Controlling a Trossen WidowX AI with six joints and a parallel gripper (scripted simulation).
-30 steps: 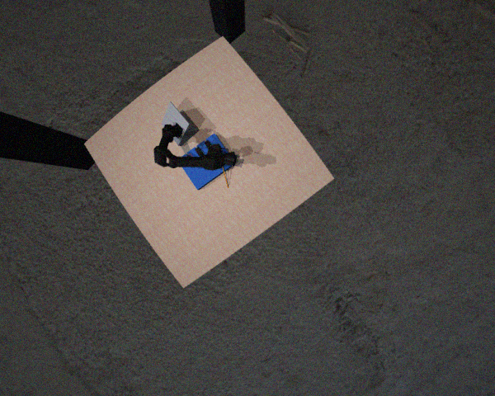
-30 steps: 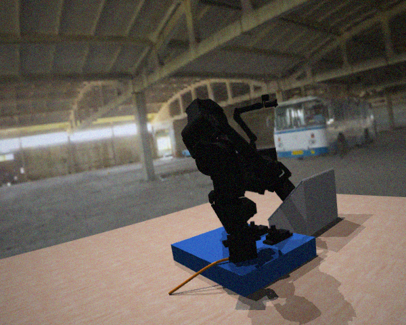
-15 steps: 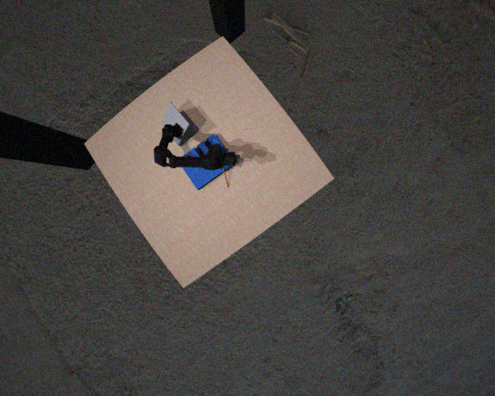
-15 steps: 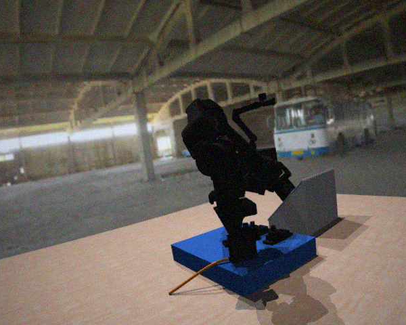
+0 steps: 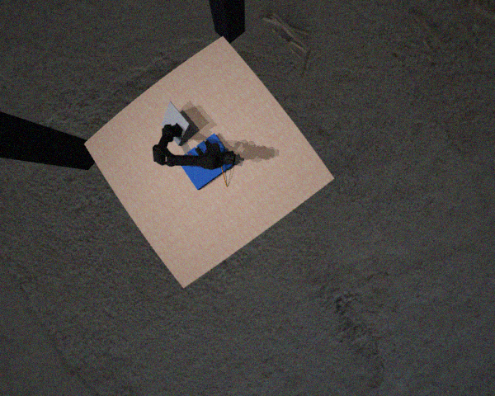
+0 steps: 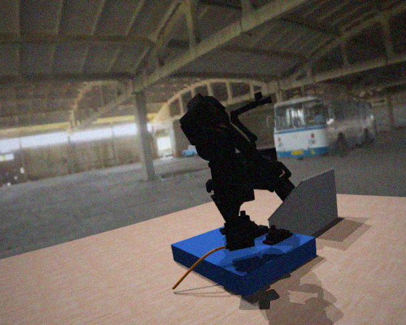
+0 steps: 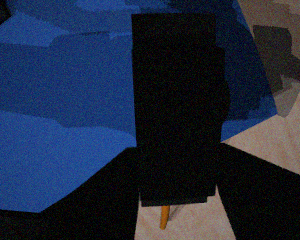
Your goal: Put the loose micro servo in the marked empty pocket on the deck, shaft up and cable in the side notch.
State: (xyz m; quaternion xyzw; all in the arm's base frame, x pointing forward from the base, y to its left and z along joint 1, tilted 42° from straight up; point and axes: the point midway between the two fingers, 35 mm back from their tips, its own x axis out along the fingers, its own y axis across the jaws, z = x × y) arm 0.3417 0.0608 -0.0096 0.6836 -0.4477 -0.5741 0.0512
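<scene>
The blue deck is 100 mm below my gripper tip, 70 mm to the right of it and 40 mm behind it.
</scene>
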